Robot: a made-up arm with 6 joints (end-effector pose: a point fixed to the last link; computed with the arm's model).
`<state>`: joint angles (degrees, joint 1 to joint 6).
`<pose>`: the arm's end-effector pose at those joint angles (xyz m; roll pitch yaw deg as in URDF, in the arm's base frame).
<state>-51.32 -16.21 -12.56 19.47 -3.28 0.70</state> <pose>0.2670 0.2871 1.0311 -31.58 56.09 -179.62</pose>
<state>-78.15 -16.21 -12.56 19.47 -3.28 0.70</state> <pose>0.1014 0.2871 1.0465 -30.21 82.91 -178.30</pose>
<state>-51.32 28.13 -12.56 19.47 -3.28 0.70</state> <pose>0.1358 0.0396 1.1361 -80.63 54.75 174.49</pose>
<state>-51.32 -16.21 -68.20 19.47 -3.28 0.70</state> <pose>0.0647 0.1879 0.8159 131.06 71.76 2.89</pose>
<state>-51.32 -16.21 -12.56 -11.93 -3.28 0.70</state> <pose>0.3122 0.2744 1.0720 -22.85 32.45 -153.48</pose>
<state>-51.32 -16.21 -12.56 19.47 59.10 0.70</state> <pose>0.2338 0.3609 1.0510 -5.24 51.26 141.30</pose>
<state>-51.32 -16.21 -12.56 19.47 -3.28 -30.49</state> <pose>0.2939 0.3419 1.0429 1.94 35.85 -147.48</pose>
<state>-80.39 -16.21 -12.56 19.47 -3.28 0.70</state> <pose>0.0875 0.2871 1.0442 -29.42 85.15 -177.52</pose>
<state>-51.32 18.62 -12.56 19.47 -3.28 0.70</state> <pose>0.1506 0.1025 1.1243 -70.30 55.27 175.53</pose>
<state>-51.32 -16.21 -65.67 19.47 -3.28 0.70</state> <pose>0.0683 0.1933 0.8291 130.78 74.12 1.70</pose>
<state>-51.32 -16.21 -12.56 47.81 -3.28 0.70</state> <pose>0.2477 0.3166 0.9871 -71.66 69.47 126.29</pose>
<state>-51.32 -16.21 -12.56 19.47 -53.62 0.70</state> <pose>0.3328 0.2783 1.0146 -48.21 66.87 -145.66</pose>
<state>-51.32 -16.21 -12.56 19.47 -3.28 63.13</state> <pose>0.2202 0.2383 0.9319 -116.48 32.79 98.16</pose>
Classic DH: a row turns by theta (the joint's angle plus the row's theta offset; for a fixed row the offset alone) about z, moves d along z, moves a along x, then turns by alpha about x. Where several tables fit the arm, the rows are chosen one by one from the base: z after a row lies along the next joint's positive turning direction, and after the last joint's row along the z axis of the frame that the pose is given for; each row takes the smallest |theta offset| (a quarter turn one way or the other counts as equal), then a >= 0, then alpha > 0; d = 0 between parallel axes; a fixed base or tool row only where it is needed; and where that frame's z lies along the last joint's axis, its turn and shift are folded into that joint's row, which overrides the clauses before.
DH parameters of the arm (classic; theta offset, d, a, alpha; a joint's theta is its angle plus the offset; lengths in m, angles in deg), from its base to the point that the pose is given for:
base (fixed): 0 0.6916 0.1519 -90
joint 1: 90 -0.0429 0.0973 90
joint 2: 5.78 0.2655 0.0169 -109.07
joint 3: -49.43 0.1687 0.0897 -116.03
joint 4: -51.87 -0.361 -0.04 65.86
joint 5: -30.56 0.0992 -0.0331 -92.16
joint 6: 60.55 0.0478 0.0709 -122.1
tool (fixed): 158.85 0.1081 0 0

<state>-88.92 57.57 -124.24 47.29 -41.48 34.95</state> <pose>0.0971 0.0255 0.6681 59.60 -9.11 135.56</pose>
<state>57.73 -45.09 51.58 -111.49 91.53 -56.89</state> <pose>0.0069 0.1829 0.0732 -110.70 61.96 4.23</pose>
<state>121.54 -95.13 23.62 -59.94 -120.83 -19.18</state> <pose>-0.5230 -0.0301 0.5544 64.39 -26.92 12.35</pose>
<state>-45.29 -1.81 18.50 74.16 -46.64 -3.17</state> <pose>0.4023 0.3069 1.0042 -68.38 67.54 151.76</pose>
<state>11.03 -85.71 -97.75 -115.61 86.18 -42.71</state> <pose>0.0521 0.2544 0.4139 -149.45 -57.99 132.06</pose>
